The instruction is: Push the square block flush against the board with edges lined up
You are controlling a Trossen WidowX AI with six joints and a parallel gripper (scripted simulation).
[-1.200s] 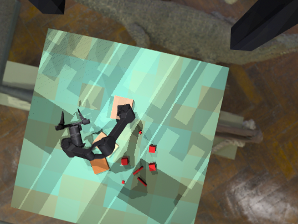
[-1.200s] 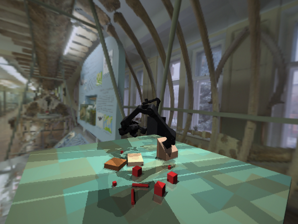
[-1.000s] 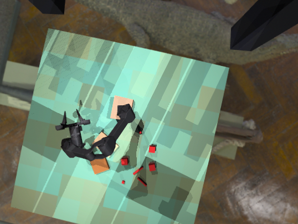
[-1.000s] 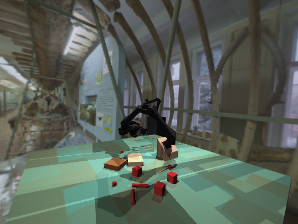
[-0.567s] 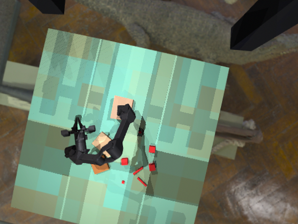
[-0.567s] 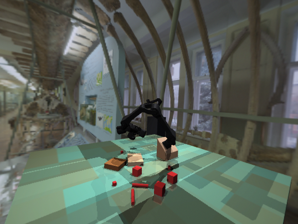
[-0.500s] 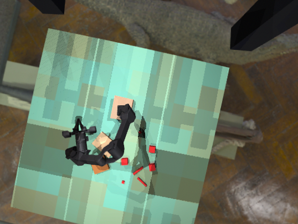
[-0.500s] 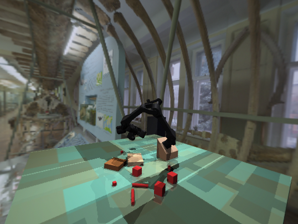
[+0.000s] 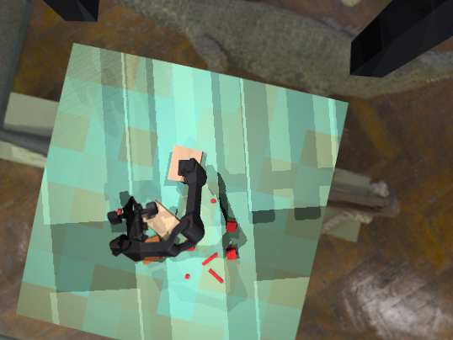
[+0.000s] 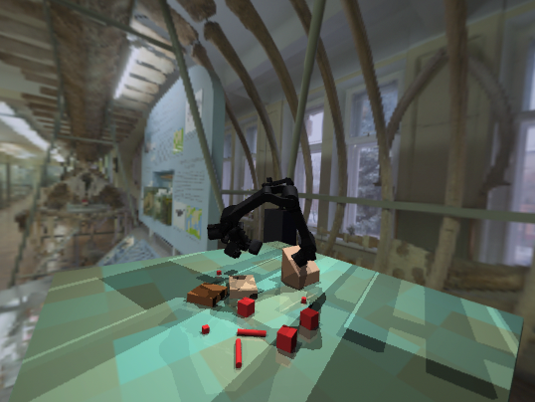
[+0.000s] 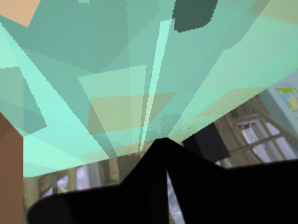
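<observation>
Now: gripper tip 110 mm short of the tan square block, 100 mm to the right of it and 110 mm above it. Also, from my gripper tip: brown board (240 mm ahead, 70 mm to the left, 110 mm below).
</observation>
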